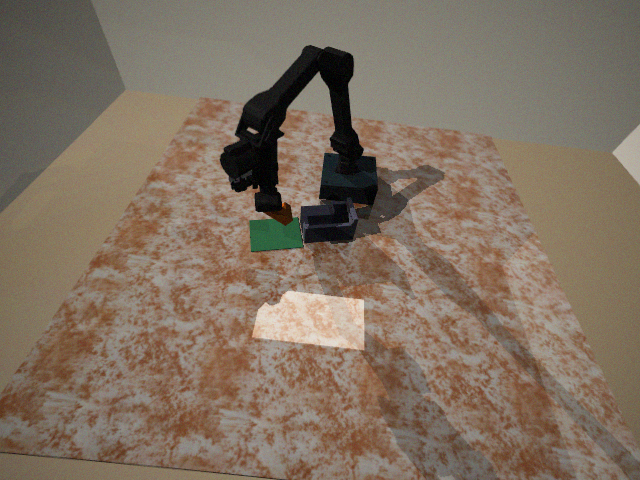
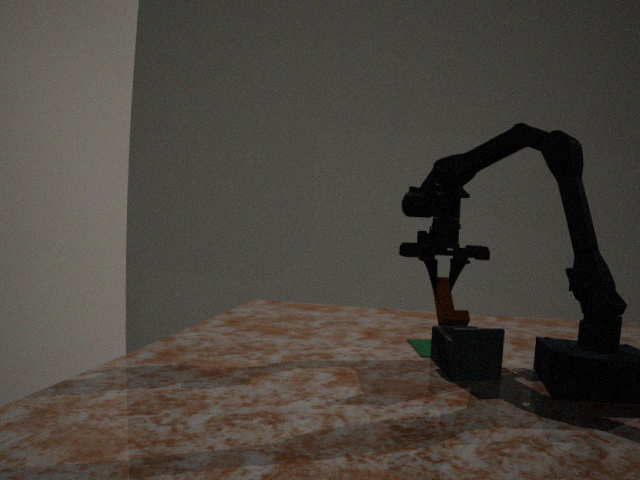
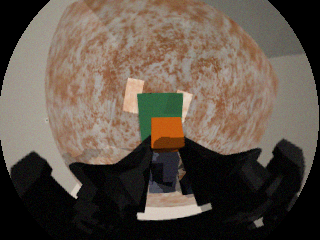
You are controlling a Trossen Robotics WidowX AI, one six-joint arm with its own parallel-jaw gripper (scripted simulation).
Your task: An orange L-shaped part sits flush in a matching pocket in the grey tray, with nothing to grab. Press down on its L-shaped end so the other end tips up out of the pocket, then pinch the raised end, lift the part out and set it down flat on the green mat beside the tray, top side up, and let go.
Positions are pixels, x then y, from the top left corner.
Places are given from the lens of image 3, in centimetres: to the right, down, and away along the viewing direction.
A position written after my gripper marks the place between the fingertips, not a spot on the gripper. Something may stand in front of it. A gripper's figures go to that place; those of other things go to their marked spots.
my gripper (image 3: 164, 137): 1, 2, 10
orange l-shaped part (image 3: 167, 136): 1, 2, 7
